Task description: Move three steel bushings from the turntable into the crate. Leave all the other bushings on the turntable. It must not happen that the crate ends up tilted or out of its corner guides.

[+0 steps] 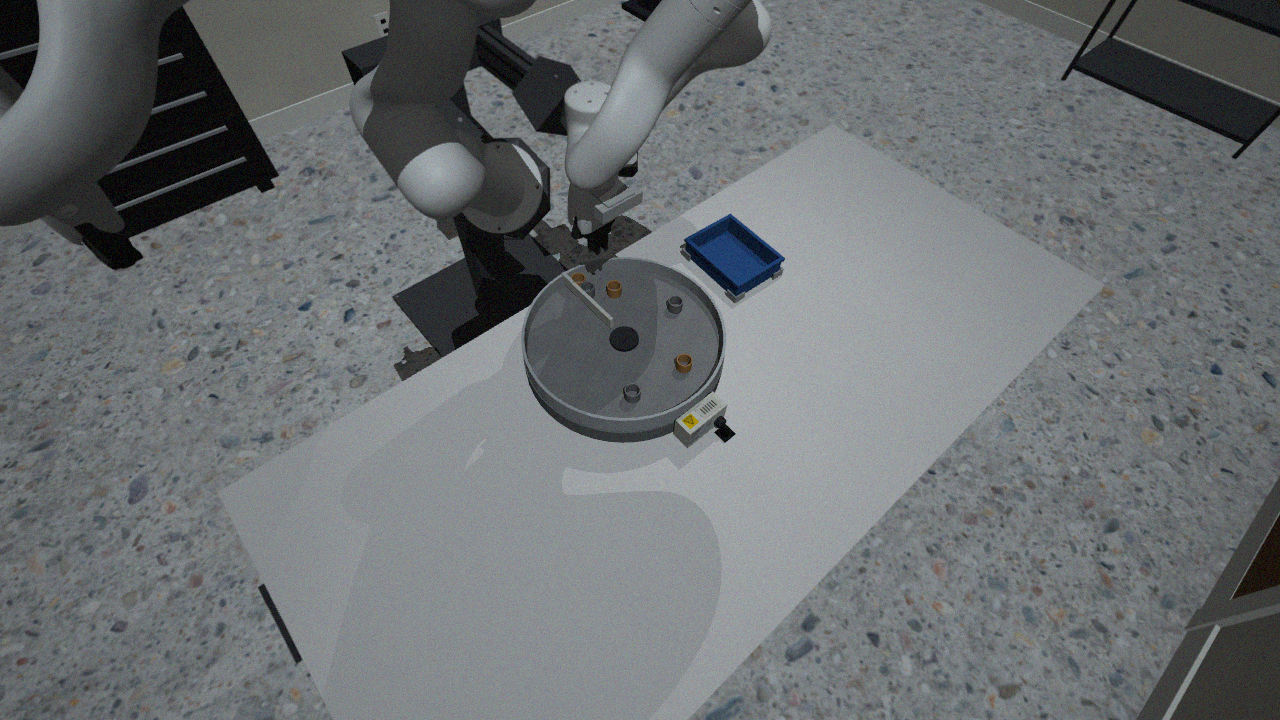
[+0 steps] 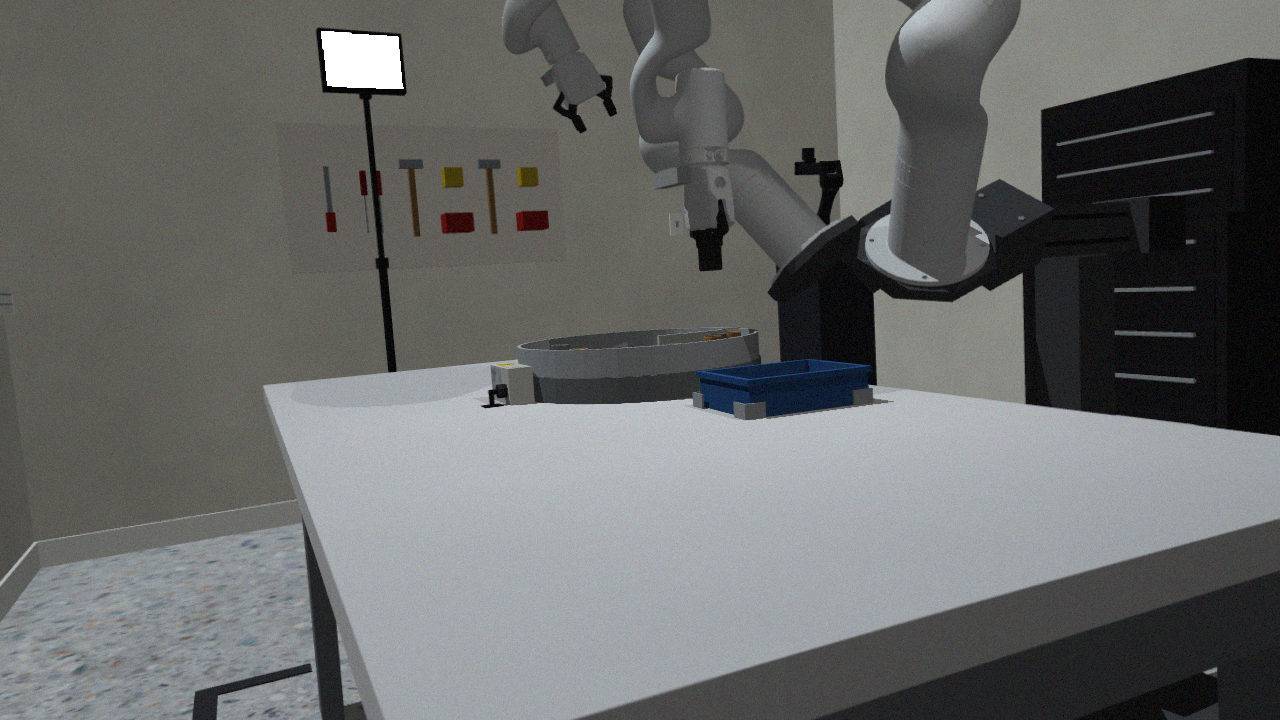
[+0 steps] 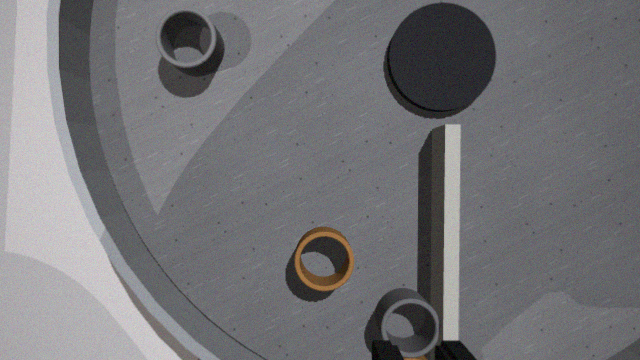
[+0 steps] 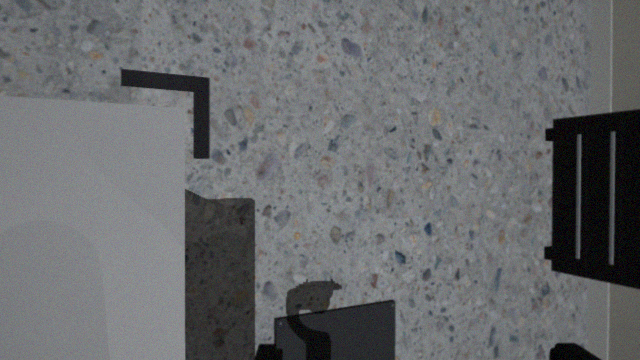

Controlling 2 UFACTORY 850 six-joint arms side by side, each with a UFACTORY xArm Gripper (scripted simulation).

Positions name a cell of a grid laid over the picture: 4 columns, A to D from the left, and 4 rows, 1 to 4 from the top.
A blue crate shows in image 1 (C2) and in image 2 (C3); in image 3 it is out of frame, in image 4 it is out of frame.
